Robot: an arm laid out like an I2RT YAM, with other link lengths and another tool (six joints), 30 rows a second.
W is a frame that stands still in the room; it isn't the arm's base.
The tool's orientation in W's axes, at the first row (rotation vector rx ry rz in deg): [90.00 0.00 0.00]
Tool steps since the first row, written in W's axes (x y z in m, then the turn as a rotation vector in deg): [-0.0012 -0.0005 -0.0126 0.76 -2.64 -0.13]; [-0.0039 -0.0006 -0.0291 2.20 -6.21 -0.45]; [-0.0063 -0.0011 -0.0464 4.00 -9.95 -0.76]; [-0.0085 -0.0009 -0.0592 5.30 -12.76 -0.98]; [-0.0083 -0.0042 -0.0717 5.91 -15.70 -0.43]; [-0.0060 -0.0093 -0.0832 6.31 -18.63 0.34]
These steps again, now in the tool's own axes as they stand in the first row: [-0.0012 -0.0126 0.0005 0.76 -0.13 2.64]; [-0.0039 -0.0291 0.0006 2.20 -0.45 6.21]; [-0.0063 -0.0464 0.0011 4.00 -0.76 9.95]; [-0.0085 -0.0592 0.0009 5.30 -0.98 12.76]; [-0.0083 -0.0717 0.0042 5.91 -0.43 15.70]; [-0.0060 -0.0832 0.0093 6.31 0.34 18.63]
